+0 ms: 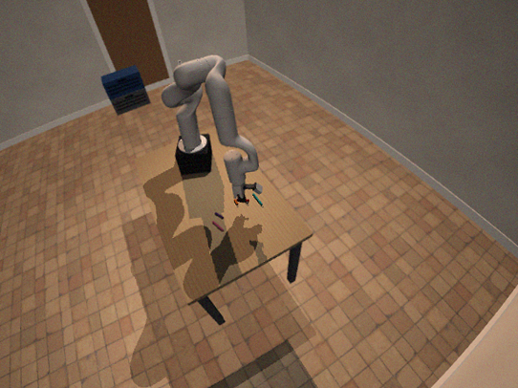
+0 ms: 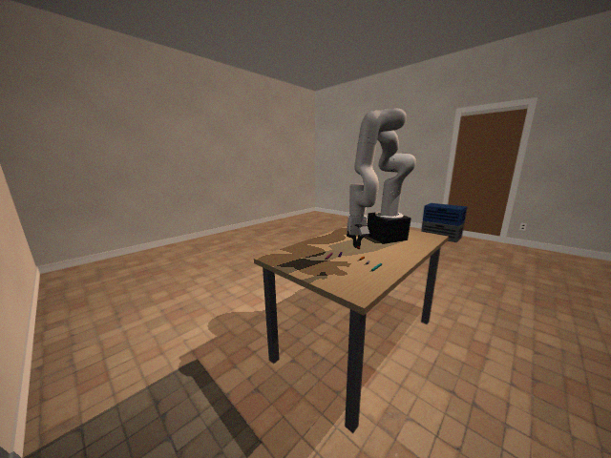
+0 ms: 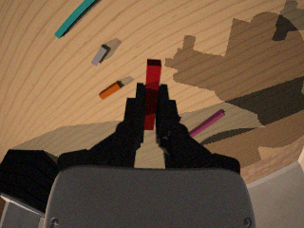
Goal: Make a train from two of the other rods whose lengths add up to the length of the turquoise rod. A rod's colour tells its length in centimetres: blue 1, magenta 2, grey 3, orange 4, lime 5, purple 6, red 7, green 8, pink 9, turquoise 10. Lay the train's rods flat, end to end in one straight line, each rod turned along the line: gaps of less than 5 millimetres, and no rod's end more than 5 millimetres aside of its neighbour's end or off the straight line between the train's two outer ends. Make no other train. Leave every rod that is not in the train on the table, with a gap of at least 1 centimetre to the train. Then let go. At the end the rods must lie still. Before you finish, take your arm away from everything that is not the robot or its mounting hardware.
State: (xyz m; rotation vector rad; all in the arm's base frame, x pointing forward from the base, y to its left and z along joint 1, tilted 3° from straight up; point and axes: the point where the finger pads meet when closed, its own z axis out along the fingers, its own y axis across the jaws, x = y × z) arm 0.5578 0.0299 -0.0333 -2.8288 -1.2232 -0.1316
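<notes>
Right now the grey rod is 120 mm below my hand, 50 mm to the left of it and 50 mm behind it. The rest, counted from my hand: turquoise rod (120 mm below, 110 mm to the left, 20 mm behind); orange rod (120 mm below, 90 mm behind); red rod (20 mm below).
</notes>
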